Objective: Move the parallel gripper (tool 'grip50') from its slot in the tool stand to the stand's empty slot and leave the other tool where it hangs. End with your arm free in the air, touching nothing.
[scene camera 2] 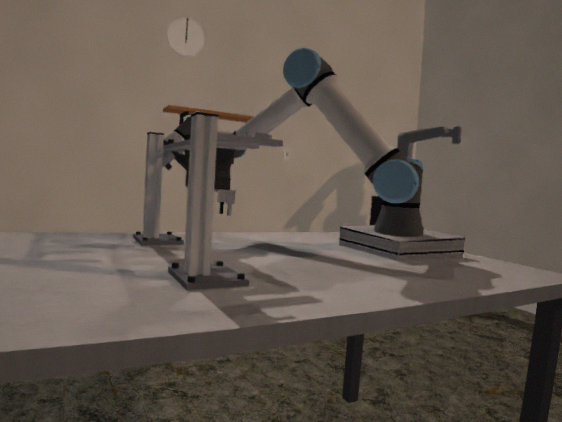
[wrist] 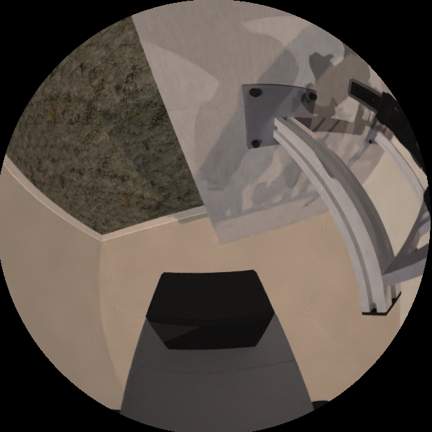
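Pixels of known places: arm's base, origin of the base link: (scene camera 2: 398,232).
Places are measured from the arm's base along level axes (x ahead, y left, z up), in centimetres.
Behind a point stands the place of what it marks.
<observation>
The parallel gripper (scene camera 2: 225,209) hangs upright below the stand's rail, beside the near post, in scene camera 2. It has a dark upper body and a pale lower block, and its two fingers point down with a gap between them; nothing shows in the gap. The post and rail hide where its top meets the stand or arm. The tool stand (scene camera 2: 202,200) {x 69.8, y 19.5, z 9.2 cm} (wrist: 345,200) has two pale posts. In the wrist view, a black tool part (wrist: 365,95) shows at the upper right; which tool it belongs to is unclear. The stand's slots cannot be made out.
The robot arm (scene camera 2: 345,117) {x 24.3, y 0.7, z 32.7 cm} reaches from its base at the right to behind the near post. An orange board (scene camera 2: 220,114) {x 68.1, y 20.4, z 25.2 cm} lies above the rail. The post's foot plate (scene camera 2: 215,280) {x 68.2, y 24.4, z -5.0 cm} (wrist: 265,117) is bolted to the table (scene camera 2: 350,300) {x 48.5, y 38.8, z -6.2 cm} (wrist: 180,75). A black block (wrist: 210,300) shows low in the wrist view.
</observation>
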